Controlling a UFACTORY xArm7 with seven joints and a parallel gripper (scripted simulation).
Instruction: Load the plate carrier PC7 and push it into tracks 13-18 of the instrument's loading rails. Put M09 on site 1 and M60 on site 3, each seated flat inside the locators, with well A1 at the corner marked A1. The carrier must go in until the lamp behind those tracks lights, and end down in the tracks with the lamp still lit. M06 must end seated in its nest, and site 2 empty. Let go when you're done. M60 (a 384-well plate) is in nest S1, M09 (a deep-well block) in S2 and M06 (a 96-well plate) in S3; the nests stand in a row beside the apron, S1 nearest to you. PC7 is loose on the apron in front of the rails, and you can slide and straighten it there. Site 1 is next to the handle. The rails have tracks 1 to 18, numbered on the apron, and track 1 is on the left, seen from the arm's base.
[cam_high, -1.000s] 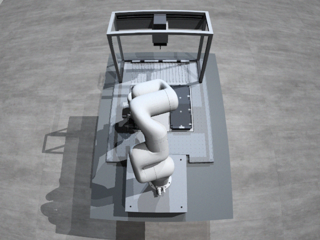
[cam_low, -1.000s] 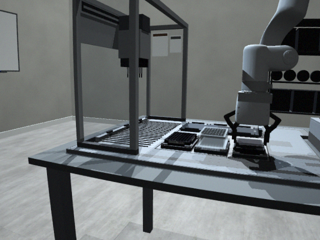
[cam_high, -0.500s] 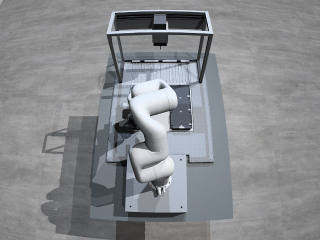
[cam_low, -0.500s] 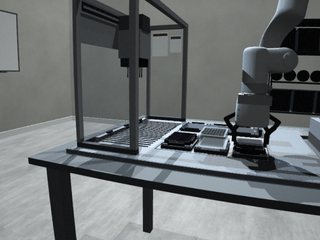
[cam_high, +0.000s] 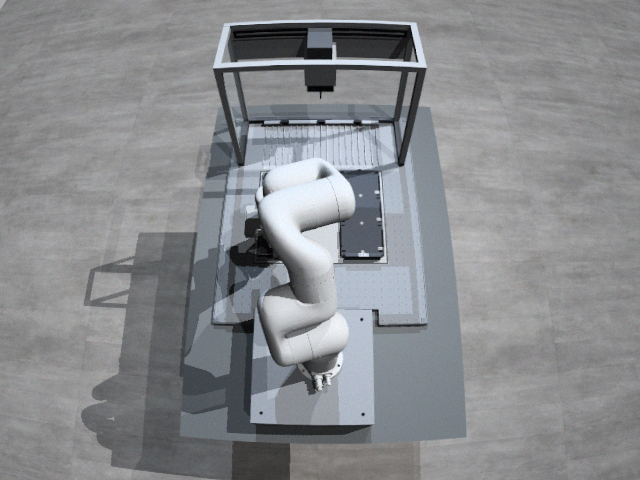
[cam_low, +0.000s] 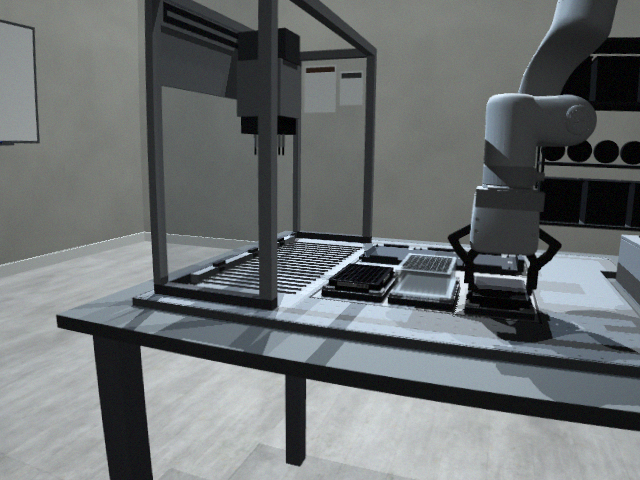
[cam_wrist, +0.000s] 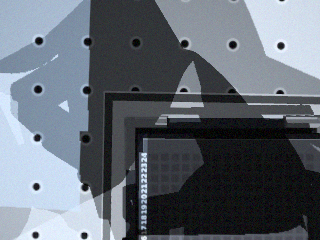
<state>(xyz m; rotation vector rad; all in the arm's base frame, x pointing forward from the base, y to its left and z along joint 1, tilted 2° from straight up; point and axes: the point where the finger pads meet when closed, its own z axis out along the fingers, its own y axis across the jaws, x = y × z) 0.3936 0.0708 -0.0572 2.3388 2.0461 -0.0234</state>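
The nest S1 lies 2 cm below my hand. The rest, counted from my hand: deep-well block M09 (11 cm ahead, 2 cm to the right); then nest S2 (11 cm ahead, 2 cm to the right, 2 cm below); then plate carrier PC7 (8 cm ahead, 28 cm to the right, 1 cm below).
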